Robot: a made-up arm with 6 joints. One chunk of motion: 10 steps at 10 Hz.
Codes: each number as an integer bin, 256 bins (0 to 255) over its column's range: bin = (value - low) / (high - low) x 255, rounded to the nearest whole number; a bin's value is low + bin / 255 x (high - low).
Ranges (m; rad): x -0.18..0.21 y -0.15..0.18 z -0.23..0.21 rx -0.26..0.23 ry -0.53..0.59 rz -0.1..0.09
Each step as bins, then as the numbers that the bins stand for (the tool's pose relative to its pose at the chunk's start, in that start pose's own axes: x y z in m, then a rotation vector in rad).
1 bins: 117 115 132 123 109 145
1 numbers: -0.0011 -0.0012 -0.0022 -0.0236 -0.0513 0.0080
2 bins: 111 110 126 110 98 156
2 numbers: -0.0102 -0.0076 -0.0126 -0.0486 -0.0996 0.0162
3 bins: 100 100 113 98 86 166
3 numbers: -0.0271 -0.0206 -0.0350 -0.0717 -0.1523 0.0237
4 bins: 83 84 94 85 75 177
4 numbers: -0.0531 -0.0413 -0.0678 -0.0967 -0.2006 0.0319
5 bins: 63 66 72 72 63 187
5 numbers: -0.0836 -0.0646 -0.1058 -0.1216 -0.2533 0.0393
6 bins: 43 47 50 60 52 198
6 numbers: -0.1142 -0.0892 -0.1437 -0.1447 -0.3016 0.0475
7 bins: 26 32 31 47 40 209
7 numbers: -0.1402 -0.1086 -0.1765 -0.1697 -0.3543 0.0557
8 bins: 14 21 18 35 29 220
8 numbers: -0.1586 -0.1228 -0.1989 -0.1927 -0.4026 0.0639
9 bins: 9 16 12 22 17 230
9 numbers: -0.1662 -0.1293 -0.2093 -0.2177 -0.4553 0.0714
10 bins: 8 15 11 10 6 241
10 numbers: -0.1678 -0.1306 -0.2110 -0.2408 -0.5036 0.0796
